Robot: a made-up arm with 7 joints.
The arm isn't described. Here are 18 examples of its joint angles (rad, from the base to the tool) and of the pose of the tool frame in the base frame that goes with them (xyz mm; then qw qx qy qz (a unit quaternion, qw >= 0)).
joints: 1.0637 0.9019 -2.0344 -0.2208 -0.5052 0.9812 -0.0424
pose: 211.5 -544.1 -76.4 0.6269 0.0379 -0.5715 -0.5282
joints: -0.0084 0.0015 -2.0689 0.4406 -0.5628 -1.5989 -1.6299
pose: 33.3 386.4 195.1 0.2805 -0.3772 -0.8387 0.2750
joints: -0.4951 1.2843 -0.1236 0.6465 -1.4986 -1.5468 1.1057
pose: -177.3 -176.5 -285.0 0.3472 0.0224 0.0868 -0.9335
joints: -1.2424 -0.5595 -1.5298 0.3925 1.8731 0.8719 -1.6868
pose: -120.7 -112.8 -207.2 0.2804 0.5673 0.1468 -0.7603
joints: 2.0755 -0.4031 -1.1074 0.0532 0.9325 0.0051 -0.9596
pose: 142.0 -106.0 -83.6 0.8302 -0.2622 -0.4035 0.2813
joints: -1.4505 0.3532 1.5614 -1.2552 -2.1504 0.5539 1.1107
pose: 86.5 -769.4 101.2 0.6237 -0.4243 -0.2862 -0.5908
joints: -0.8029 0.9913 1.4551 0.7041 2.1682 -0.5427 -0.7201
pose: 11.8 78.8 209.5 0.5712 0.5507 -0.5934 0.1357
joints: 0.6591 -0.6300 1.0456 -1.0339 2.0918 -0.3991 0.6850
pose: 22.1 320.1 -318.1 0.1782 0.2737 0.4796 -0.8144
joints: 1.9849 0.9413 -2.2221 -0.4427 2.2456 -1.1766 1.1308
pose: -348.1 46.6 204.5 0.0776 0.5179 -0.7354 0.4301
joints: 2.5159 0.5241 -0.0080 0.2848 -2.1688 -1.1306 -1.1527
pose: -401.7 -234.2 149.1 0.0673 -0.5572 0.7832 -0.2676
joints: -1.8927 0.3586 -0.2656 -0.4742 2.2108 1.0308 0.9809
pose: -491.5 253.3 -293.1 0.5256 0.2342 -0.0153 0.8177
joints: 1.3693 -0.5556 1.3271 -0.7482 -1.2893 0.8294 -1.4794
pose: -304.4 173.9 -143.2 0.1732 0.2536 0.6401 -0.7042
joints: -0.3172 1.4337 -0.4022 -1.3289 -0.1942 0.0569 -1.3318
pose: -118.6 -34.8 -284.5 0.2796 -0.3410 -0.0069 0.8975
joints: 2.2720 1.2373 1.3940 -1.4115 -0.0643 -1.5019 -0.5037
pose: 244.5 -172.3 -9.6 0.9426 0.1486 -0.2732 -0.1218
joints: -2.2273 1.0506 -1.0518 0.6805 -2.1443 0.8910 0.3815
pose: 421.7 -545.8 23.3 0.1727 -0.7718 0.2253 0.5690
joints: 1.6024 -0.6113 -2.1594 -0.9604 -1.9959 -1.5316 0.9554
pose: 18.1 -428.5 -116.4 0.1732 0.3973 -0.4521 -0.7796
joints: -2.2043 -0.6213 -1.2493 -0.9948 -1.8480 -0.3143 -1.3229
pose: -128.5 38.1 222.1 0.5435 0.4945 -0.4925 0.4664
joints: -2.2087 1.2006 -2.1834 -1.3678 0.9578 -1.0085 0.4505
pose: -350.5 59.8 243.6 0.4889 0.5099 0.6950 0.1342
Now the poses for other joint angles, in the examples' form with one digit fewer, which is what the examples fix.
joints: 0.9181 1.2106 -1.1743 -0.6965 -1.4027 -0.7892 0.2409
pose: -210 -479 110 0.124 -0.188 -0.656 -0.720
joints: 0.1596 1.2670 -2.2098 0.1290 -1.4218 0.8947 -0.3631
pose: 272 -430 -33 0.676 0.091 -0.592 -0.430
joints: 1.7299 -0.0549 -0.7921 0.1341 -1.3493 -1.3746 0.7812
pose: 66 -263 240 0.467 -0.046 -0.825 -0.313
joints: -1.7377 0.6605 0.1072 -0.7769 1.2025 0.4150 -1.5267
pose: 109 -87 298 0.424 -0.824 -0.372 -0.052
